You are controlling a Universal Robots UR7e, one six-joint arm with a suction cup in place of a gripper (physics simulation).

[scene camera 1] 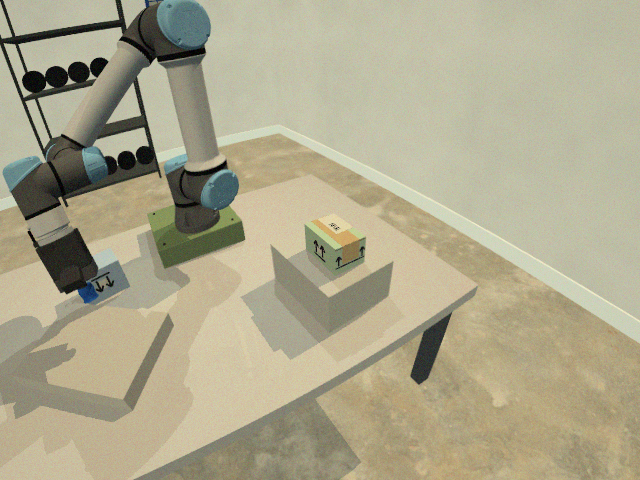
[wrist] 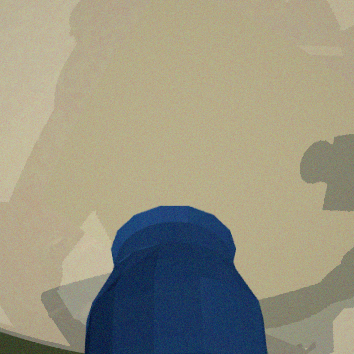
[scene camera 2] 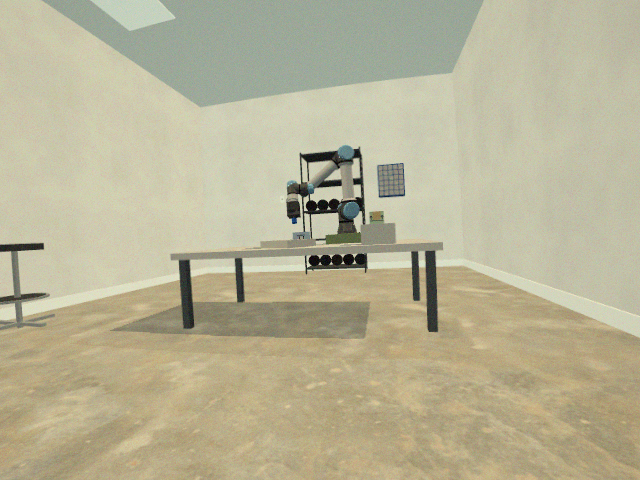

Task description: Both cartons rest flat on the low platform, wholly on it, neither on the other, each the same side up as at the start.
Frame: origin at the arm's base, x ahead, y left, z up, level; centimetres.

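Seen in the pictures: end effector, tool point: (scene camera 1: 91, 298) (wrist: 173, 259) (scene camera 2: 294, 223); arm's base, origin of the base link: (scene camera 1: 198, 221) (scene camera 2: 347, 233).
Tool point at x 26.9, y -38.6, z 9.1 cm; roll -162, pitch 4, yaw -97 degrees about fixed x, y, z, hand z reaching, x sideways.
Observation:
Offsets run from my tool point to a thing's middle. Level surfaces: height alone.
A grey-blue carton @(dx -24.9, dy +3.1, dz -11.3 cm) (scene camera 1: 108, 281) (scene camera 2: 300, 235) with down-pointing arrows lies on the table @(dz -16.3 cm) (scene camera 1: 237, 362) at the far left, just behind the low platform @(dx -0.4, dy -5.5, dz -13.9 cm) (scene camera 1: 109, 352) (scene camera 2: 287, 243). Part of it seems to show at the bottom of the wrist view (wrist: 75, 298). A green carton @(dx +22.6, dy +52.6, dz -0.5 cm) (scene camera 1: 334, 243) (scene camera 2: 376, 216) with brown tape and up-pointing arrows sits on a tall grey block @(dx +20.9, dy +52.8, dz -10.3 cm) (scene camera 1: 332, 300) (scene camera 2: 378, 233). My blue suction cup (scene camera 1: 87, 293) (scene camera 2: 293, 220) (wrist: 173, 225) hangs a little above the grey-blue carton, clear of it, with nothing on its tip.
The arm's green base (scene camera 1: 194, 238) (scene camera 2: 342, 238) stands at the back of the table. A dark shelf rack (scene camera 1: 143, 114) (scene camera 2: 323, 155) with black balls stands behind the table. The table's right edge and a leg (scene camera 1: 430, 350) lie beyond the tall block.

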